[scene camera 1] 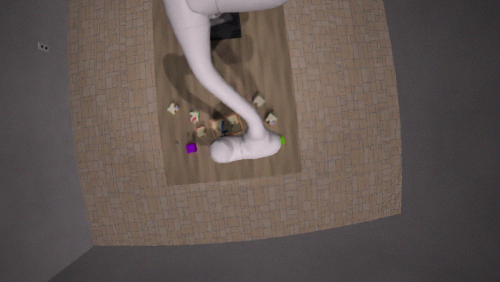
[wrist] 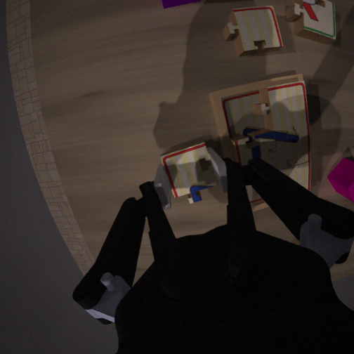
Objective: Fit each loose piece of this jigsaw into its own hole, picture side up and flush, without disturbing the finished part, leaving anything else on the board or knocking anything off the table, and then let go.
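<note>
My gripper (wrist: 187, 165) is shut on a corner piece (wrist: 184, 167) with cream stripes, a red edge line and a blue mark, picture side up. The piece is held beside the board, apart from its recess. The jigsaw board (wrist: 215, 107) has a raised wooden rim and a striped picture with blue marks; wooden inner walls show around a recessed corner. Part of the board is behind the fingers. A red-edged loose piece (wrist: 257, 29) (scene camera 1: 200, 131) and a green-edged loose piece (wrist: 322, 20) (scene camera 1: 194, 116) lie on the table. In the scene view the arm hides the gripper.
More loose pieces lie at the far left (scene camera 1: 173, 108) and to the right, one (scene camera 1: 258, 100) above another (scene camera 1: 271, 119). A purple block (scene camera 1: 191, 148) (wrist: 181, 2) stands at the left. A green object (scene camera 1: 282, 141) shows beside the arm. A magenta block (wrist: 343, 179) is right of the board.
</note>
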